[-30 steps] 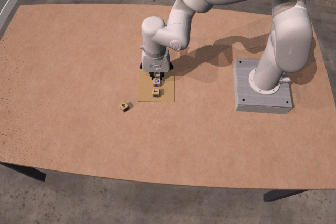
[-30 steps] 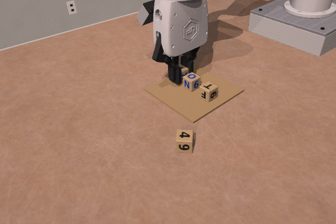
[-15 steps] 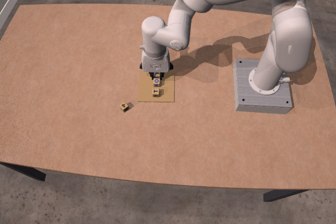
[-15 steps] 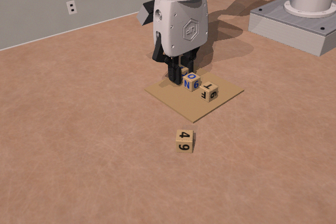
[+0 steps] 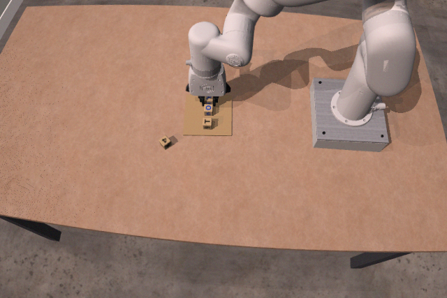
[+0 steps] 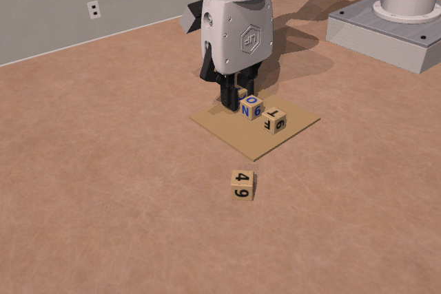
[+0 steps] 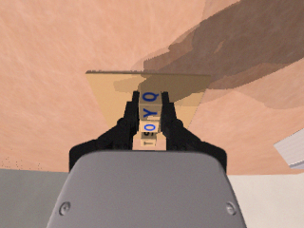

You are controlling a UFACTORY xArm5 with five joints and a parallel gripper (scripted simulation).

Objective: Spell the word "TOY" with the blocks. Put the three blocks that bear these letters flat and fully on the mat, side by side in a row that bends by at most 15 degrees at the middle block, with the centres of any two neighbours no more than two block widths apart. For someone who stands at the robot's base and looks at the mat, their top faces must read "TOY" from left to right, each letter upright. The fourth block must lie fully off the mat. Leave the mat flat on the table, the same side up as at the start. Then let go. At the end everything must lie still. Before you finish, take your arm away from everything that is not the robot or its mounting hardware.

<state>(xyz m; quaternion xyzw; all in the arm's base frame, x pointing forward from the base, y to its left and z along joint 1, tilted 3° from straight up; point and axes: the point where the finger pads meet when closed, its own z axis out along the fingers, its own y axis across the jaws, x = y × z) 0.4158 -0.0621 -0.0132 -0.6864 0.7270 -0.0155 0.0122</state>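
Right now my hand is 3 cm to the right of the O block and 1 cm above it. Also, from my hand: tan mat: 4 cm to the left, 3 cm below; then T block: 8 cm to the left, 1 cm below, 1 cm ahead.
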